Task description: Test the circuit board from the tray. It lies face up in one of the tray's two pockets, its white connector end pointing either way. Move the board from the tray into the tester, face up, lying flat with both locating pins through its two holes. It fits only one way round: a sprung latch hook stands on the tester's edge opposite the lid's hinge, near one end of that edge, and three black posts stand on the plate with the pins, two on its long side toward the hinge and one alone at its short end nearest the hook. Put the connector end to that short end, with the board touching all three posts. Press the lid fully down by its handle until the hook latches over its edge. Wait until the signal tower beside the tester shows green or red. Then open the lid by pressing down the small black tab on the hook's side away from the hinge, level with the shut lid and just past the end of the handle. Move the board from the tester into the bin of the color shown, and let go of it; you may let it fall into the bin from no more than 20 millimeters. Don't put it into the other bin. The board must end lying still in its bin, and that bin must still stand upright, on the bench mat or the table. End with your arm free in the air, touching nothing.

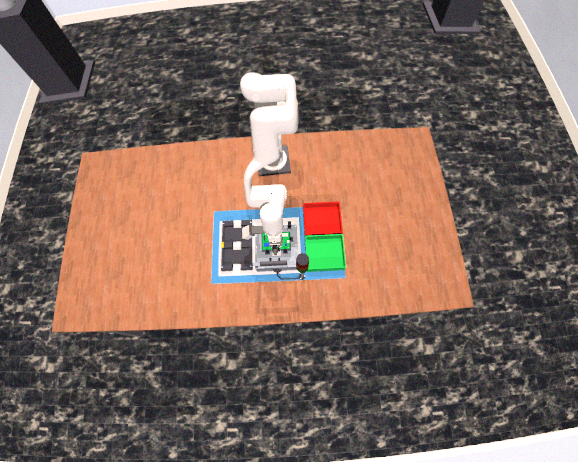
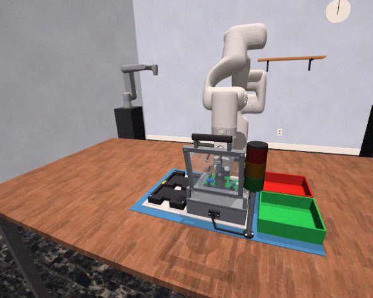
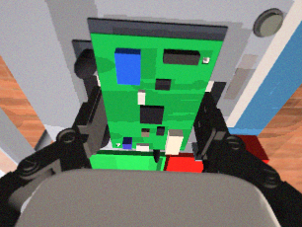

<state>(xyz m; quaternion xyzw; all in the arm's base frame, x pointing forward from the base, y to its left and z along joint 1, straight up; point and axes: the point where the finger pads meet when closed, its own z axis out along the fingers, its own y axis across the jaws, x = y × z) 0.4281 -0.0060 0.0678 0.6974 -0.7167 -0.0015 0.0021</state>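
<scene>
Now: hand right at the green circuit board. Also, from my hand: small black tab: 6 cm behind, 6 cm to the left, 1 cm above; clear lid: 12 cm ahead, 10 cm above; tester plate: 1 cm ahead, 1 cm to the left, 1 cm below.
</scene>
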